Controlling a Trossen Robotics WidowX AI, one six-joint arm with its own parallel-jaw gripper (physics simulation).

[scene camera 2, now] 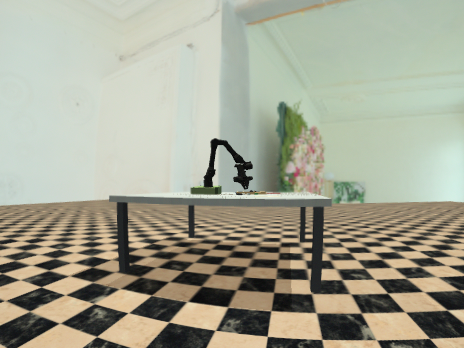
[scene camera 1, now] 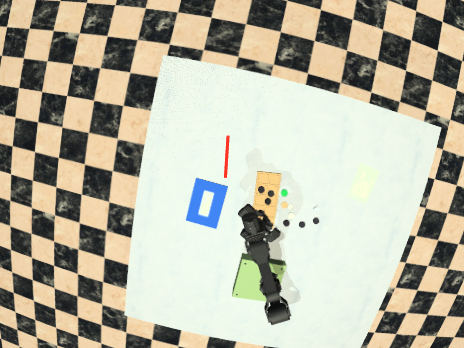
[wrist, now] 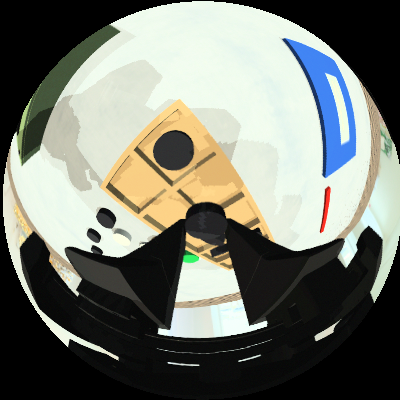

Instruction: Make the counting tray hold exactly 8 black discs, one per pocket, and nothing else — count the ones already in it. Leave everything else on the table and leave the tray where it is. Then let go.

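The tan counting tray has two columns of pockets. Three black discs sit near its far end in scene camera 1. Another black disc sits in a pocket at its near end in the wrist view; the arm hides it in scene camera 1. My gripper is shut on a black disc and holds it above the tray. The fingers hide part of the tray. Loose black discs lie on the table beside the tray.
A green disc, a tan disc and a cream disc lie beside the tray. A blue frame and red stick lie on its other side. A pale yellow pad lies farther off.
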